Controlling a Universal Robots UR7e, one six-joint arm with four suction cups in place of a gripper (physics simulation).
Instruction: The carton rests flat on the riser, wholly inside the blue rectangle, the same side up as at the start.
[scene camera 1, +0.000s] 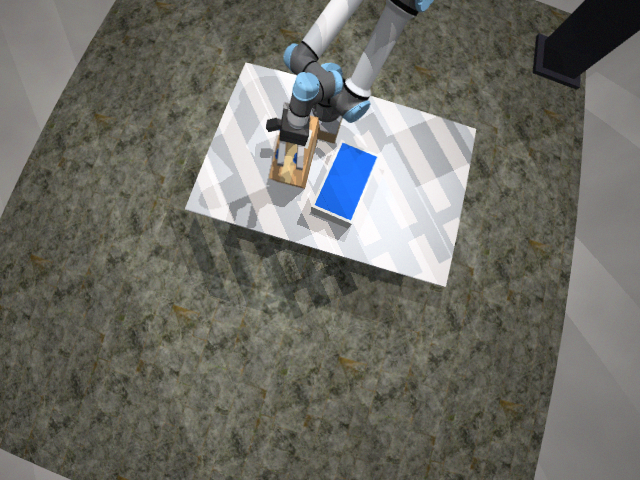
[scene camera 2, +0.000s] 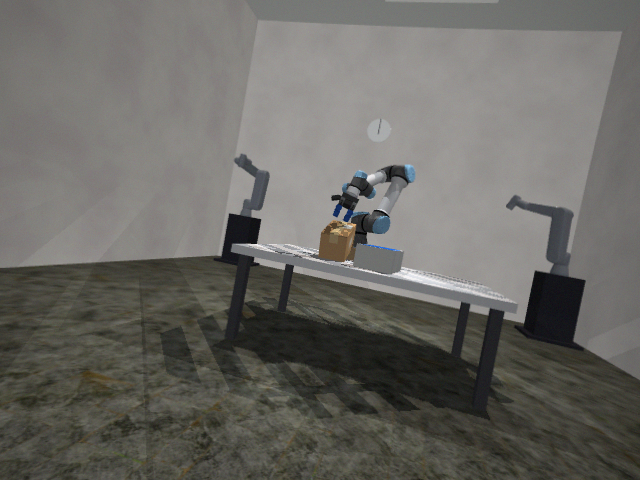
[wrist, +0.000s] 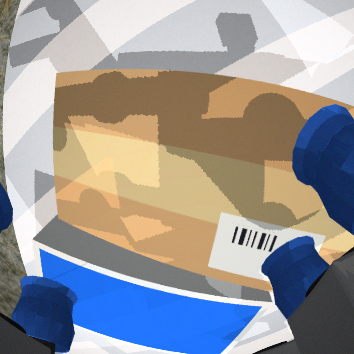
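Where they show: hand, its tool point: (scene camera 1: 289, 144) (scene camera 2: 341, 215) (wrist: 158, 245); arm's base, origin of its link: (scene camera 1: 327, 108).
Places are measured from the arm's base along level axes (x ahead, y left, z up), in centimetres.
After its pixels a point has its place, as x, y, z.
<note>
A brown carton (scene camera 1: 290, 175) @(42.0, -4.9, 6.6) (scene camera 2: 336, 242) @(44.1, -4.7, 1.4) (wrist: 158, 158) @(34.5, -8.2, 8.8) with a barcode label (wrist: 253, 242) @(26.8, -4.0, 11.1) on its top stands on the white table (scene camera 1: 413, 232) @(46.1, 59.9, -8.8) (scene camera 2: 444, 289) @(67.9, 52.6, -9.4). Right beside it stands the low grey riser (scene camera 1: 330, 215) @(53.0, 17.2, 1.9) (scene camera 2: 377, 259) @(53.3, 19.8, -2.9), and the blue rectangle (scene camera 1: 345, 180) @(35.4, 19.1, 3.2) (wrist: 140, 309) @(35.1, 16.3, 3.2) on top of it is bare. My suction gripper (scene camera 1: 289, 154) @(33.3, -6.9, 16.8) (scene camera 2: 343, 210) @(33.3, -6.9, 16.8) (wrist: 165, 232) @(33.3, -6.9, 16.8) hangs a short way above the carton, its blue cups pointing down and apart from the carton's top. It holds nothing.
My arm's base stands on the table behind the carton. Two other grey arms on black pedestals (scene camera 2: 552, 305) (scene camera 2: 242, 234) stand by the far walls. One pedestal (scene camera 1: 569, 46) shows at the top right of the overhead view.
</note>
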